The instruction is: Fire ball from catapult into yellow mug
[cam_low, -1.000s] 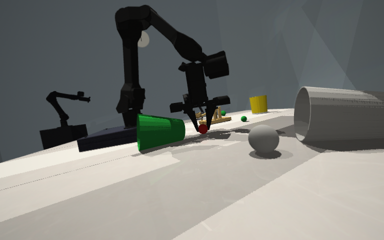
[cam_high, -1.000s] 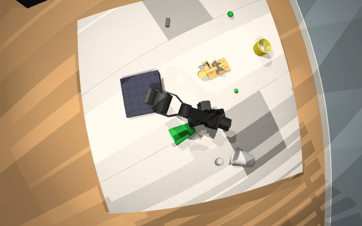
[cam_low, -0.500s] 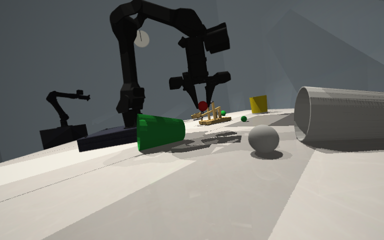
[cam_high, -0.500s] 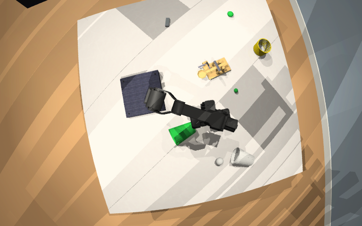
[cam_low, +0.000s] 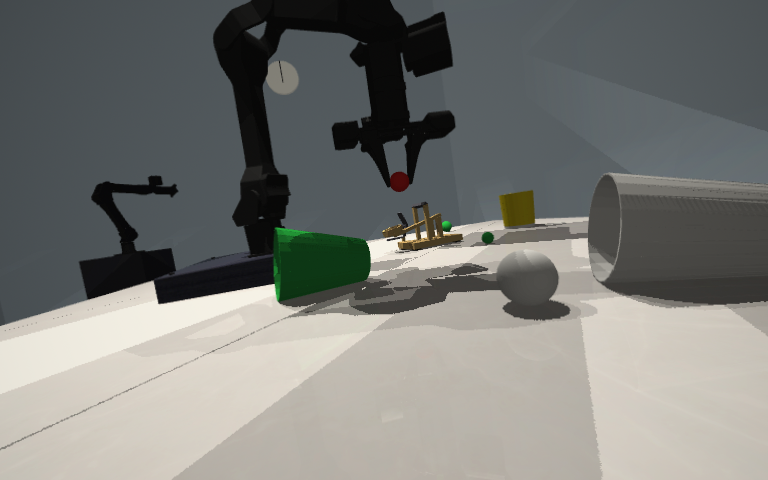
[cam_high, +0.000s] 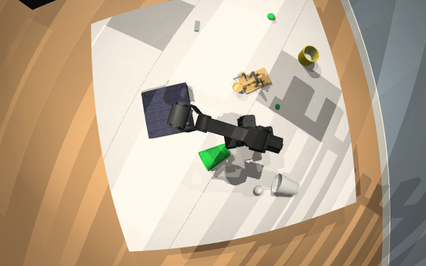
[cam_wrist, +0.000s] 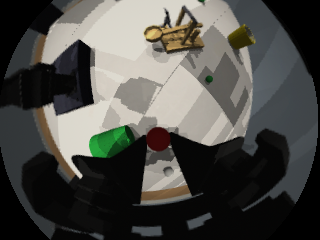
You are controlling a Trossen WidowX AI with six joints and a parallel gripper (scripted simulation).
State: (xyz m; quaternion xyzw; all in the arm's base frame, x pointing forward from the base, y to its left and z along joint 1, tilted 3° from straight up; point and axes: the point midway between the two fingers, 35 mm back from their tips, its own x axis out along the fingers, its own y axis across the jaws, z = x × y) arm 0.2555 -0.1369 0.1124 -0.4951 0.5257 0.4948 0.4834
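Right now the wooden catapult is 7 cm ahead of my gripper tip, 25 cm to the left of it and 8 cm below it. Round my gripper tip: white ball: 4 cm ahead, 26 cm to the right, 11 cm below; then red ball: 1 cm above; then small green ball: 19 cm ahead, 11 cm to the left, 12 cm below.
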